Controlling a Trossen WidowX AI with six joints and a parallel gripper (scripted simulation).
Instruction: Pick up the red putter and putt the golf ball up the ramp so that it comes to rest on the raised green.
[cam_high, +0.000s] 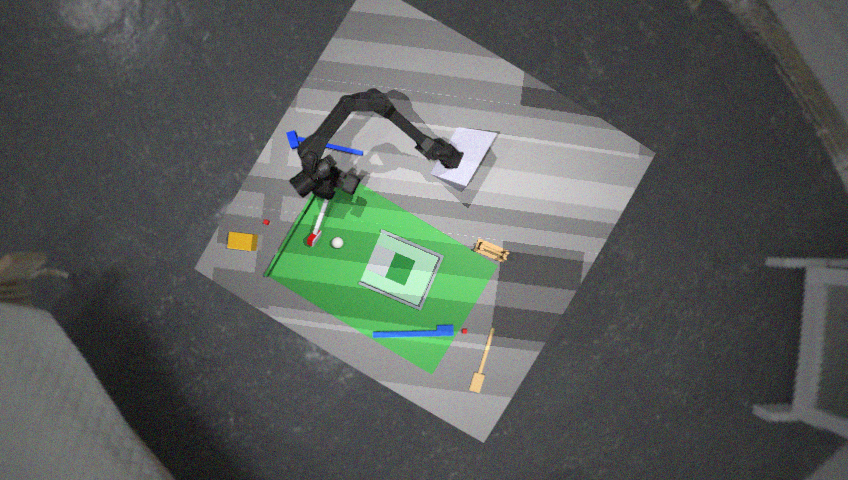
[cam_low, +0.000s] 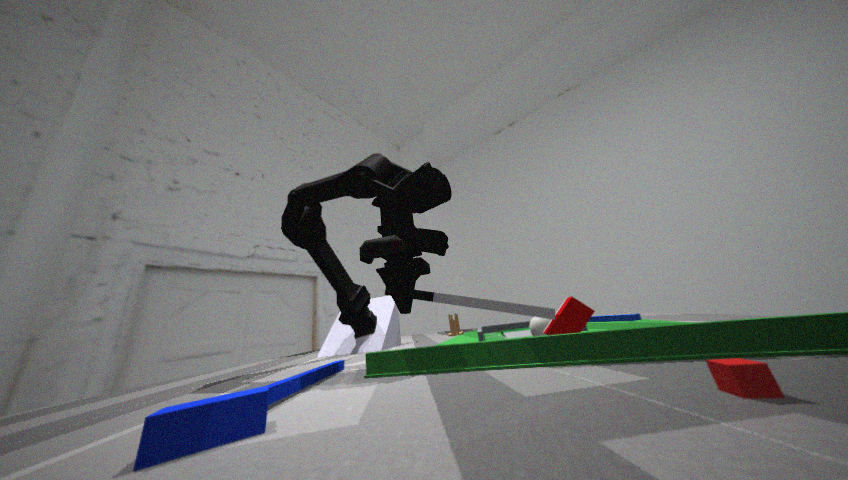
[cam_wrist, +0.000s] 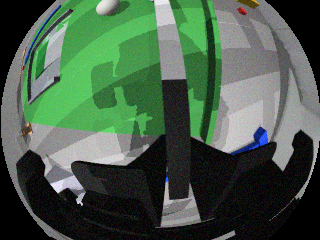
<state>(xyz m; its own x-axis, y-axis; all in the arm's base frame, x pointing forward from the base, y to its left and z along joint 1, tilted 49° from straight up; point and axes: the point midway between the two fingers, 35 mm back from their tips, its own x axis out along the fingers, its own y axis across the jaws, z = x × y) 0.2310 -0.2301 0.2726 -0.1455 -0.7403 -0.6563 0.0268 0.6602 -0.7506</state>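
My gripper tip is now 120 mm short of the red putter. Also, from my gripper tip: white golf ball 210 mm ahead, 80 mm to the left, 50 mm below; wooden piece 10 mm ahead, 610 mm to the left, 40 mm below; yellow block 350 mm ahead, 250 mm to the right, 50 mm below.
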